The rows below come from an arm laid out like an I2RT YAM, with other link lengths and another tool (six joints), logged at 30 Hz.
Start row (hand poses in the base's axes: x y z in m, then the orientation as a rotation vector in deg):
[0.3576, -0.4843, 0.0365, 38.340, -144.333, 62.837]
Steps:
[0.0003, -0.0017, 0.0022, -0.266, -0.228, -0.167]
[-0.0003, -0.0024, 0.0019, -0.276, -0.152, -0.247]
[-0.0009, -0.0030, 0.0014, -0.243, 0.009, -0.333]
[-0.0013, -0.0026, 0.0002, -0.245, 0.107, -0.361]
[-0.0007, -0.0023, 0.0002, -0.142, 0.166, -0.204]
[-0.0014, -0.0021, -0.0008, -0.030, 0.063, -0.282]
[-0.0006, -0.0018, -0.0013, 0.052, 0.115, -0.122]
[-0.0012, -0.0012, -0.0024, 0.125, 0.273, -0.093]
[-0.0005, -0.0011, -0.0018, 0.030, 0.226, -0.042]
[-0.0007, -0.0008, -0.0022, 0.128, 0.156, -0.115]
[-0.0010, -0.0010, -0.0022, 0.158, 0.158, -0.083]
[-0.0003, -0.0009, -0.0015, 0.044, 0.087, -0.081]
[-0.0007, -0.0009, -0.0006, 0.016, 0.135, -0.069]
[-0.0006, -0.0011, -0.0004, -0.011, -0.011, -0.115]
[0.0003, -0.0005, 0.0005, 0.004, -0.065, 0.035]
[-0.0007, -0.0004, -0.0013, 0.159, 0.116, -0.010]
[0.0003, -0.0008, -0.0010, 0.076, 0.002, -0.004]
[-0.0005, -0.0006, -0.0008, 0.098, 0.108, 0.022]
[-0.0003, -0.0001, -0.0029, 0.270, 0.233, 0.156]
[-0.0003, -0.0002, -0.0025, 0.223, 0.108, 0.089]
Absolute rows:
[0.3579, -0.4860, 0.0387, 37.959, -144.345, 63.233]
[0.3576, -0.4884, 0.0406, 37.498, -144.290, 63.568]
[0.3567, -0.4914, 0.0420, 36.995, -144.127, 63.737]
[0.3554, -0.4940, 0.0422, 36.494, -143.880, 63.839]
[0.3547, -0.4963, 0.0424, 36.253, -143.649, 63.838]
[0.3533, -0.4984, 0.0416, 35.898, -143.587, 63.737]
[0.3527, -0.5002, 0.0403, 35.798, -143.532, 63.565]
[0.3515, -0.5014, 0.0379, 35.819, -143.394, 63.225]
[0.3510, -0.5025, 0.0361, 35.862, -143.226, 63.044]
[0.3503, -0.5033, 0.0339, 35.808, -143.189, 62.761]
[0.3493, -0.5043, 0.0317, 35.806, -143.169, 62.453]
[0.3490, -0.5052, 0.0302, 35.746, -143.130, 62.322]
[0.3483, -0.5061, 0.0296, 35.713, -143.030, 62.201]
[0.3477, -0.5072, 0.0292, 35.555, -143.037, 62.179]
[0.3480, -0.5077, 0.0297, 35.577, -143.093, 62.224]
[0.3473, -0.5081, 0.0284, 35.654, -143.105, 61.966]
[0.3476, -0.5089, 0.0274, 35.671, -143.156, 61.873]
[0.3471, -0.5095, 0.0266, 35.770, -143.131, 61.703]
[0.3468, -0.5096, 0.0237, 36.142, -143.110, 61.306]
[0.3465, -0.5098, 0.0212, 36.364, -143.166, 61.012]

